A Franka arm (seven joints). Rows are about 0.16 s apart.
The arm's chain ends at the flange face. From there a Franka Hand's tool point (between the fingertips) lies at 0.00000 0.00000 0.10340 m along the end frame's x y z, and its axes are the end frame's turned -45 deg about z.
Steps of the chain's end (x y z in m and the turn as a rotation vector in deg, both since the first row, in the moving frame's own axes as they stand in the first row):
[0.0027 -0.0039 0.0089 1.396 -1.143 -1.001]
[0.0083 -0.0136 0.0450 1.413 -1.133 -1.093]
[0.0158 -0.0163 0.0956 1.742 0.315 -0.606]
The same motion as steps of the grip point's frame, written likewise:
[0.0050 -0.0041 0.0088 1.795 0.179 -1.001]
[0.0158 -0.0070 0.0449 1.800 0.198 -1.093]
[0.0253 -0.0022 0.0956 1.009 1.455 -0.606]

